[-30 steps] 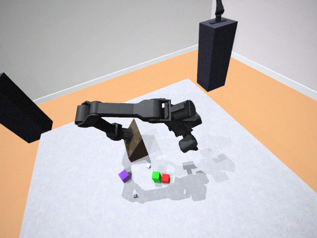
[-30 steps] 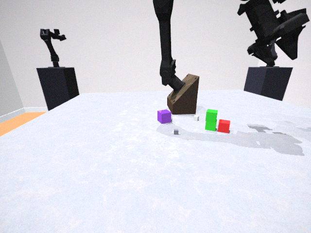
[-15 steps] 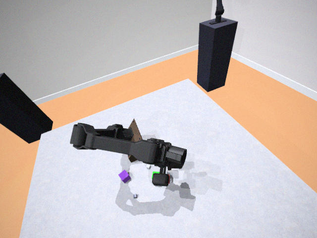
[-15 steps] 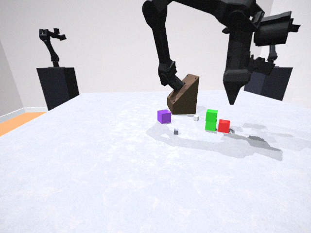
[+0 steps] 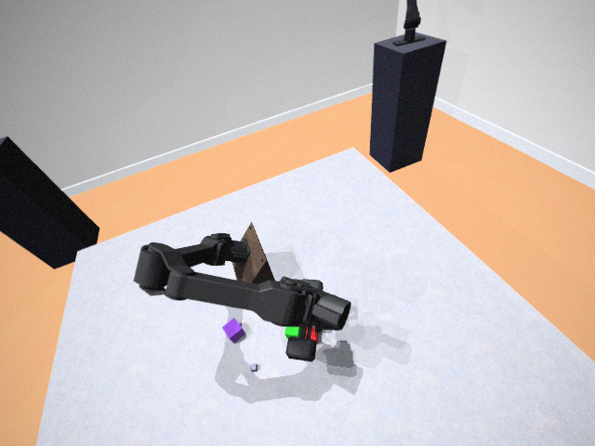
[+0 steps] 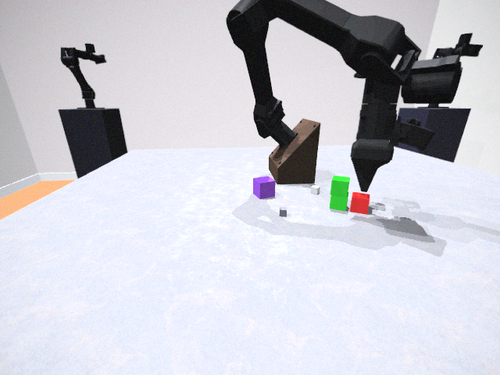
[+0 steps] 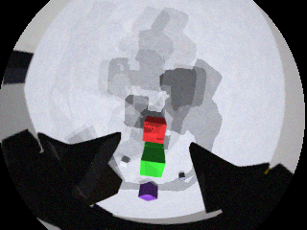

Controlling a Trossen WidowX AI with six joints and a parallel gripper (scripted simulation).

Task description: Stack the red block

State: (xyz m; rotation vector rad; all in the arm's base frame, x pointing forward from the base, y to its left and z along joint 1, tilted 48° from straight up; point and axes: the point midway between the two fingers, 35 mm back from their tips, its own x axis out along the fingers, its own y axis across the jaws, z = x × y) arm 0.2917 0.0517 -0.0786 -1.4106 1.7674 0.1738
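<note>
Now: gripper tip 4 cm above the red block. Also, from my gripper tip: small grey cube 17 cm to the right, 5 cm below, 1 cm ahead; purple cube 20 cm to the right, 11 cm behind, 4 cm below; small white cube 11 cm behind, 6 cm to the right, 5 cm below.
</note>
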